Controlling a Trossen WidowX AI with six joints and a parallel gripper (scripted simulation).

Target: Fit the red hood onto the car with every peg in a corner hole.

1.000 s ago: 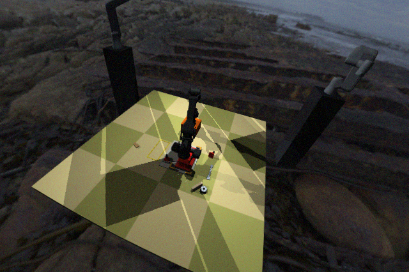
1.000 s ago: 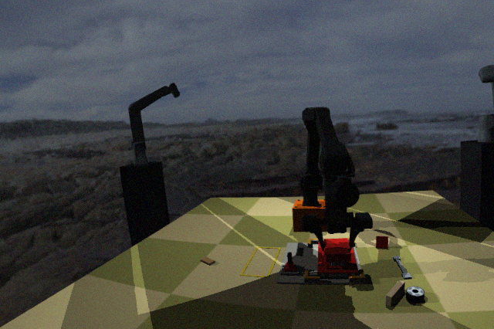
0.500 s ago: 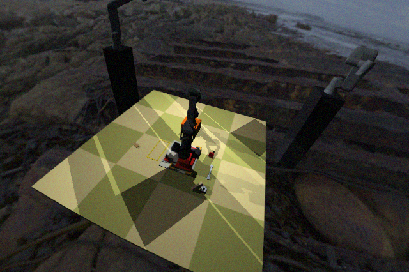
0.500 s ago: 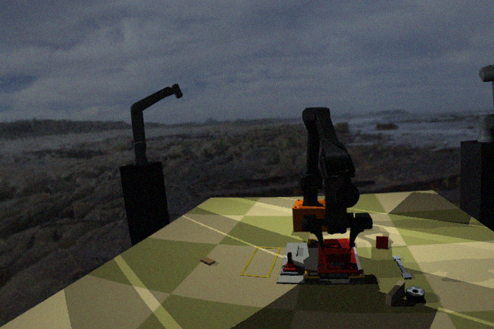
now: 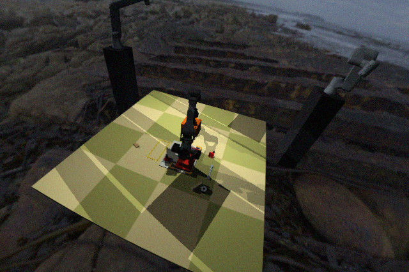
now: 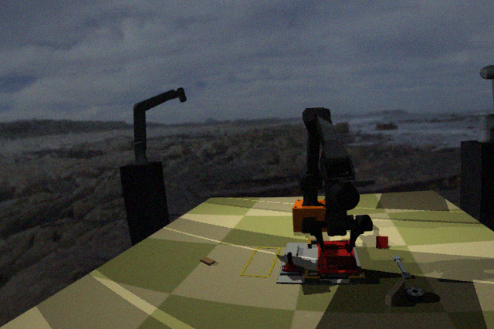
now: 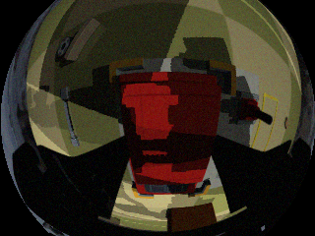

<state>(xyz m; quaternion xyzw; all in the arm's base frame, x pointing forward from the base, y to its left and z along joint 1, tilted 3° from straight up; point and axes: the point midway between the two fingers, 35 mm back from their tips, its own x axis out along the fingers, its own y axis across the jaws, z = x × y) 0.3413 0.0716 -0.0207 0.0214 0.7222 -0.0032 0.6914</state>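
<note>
Right now the grey engine block is 3 cm below my gripper tip and 1 cm to the left of it. From my gripper tip the other things lie so: red hood (1 cm above); red upright piece (13 cm to the right, 2 cm below, 1 cm ahead); grey wrench (18 cm to the left, 5 cm below, 1 cm ahead).
</note>
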